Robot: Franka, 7 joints.
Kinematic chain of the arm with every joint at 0, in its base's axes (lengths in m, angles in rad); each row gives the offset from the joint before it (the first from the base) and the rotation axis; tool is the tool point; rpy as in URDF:
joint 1: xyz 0 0 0.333 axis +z
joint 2: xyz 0 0 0 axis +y
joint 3: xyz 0 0 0.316 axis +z
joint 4: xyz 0.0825 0 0 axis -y
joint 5: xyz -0.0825 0 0.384 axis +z
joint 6: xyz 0 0 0 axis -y
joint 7: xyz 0.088 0 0 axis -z
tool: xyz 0 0 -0.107 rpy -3.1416 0 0
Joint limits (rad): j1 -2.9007..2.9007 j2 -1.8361..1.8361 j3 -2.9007..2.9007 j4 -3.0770..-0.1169 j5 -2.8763..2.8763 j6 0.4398..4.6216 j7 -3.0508..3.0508
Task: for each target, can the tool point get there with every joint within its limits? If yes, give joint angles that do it. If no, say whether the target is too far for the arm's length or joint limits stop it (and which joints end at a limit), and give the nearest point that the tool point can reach.
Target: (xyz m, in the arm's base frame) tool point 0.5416 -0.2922 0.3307
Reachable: yes | joints 0.6784 1.4444 -1.3937 -1.7786 -0.8381 1.7298 -1.2725
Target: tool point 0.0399 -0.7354 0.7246
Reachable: yes | joints 1.9487 -1.5082 0.4990 -0.8920 2.0987 2.1165 0.0202
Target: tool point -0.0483 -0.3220 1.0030
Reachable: yes | joints 1.0267 -0.3178 -1.2465 -0.4355 -2.1987 0.8591 -0.6948
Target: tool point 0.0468 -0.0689 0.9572
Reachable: yes | joints -0.1554 -0.9490 -0.3088 -1.9389 -0.9197 3.7592 -2.1819
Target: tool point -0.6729 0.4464 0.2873
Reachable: yes | joints -1.1994 -1.2974 -1.9952 -1.1555 0.4309 2.6456 1.4377
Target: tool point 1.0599 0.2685 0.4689
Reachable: no: too far | nearest point 0.8253 0.2091 0.4388 | short by 0.244 m
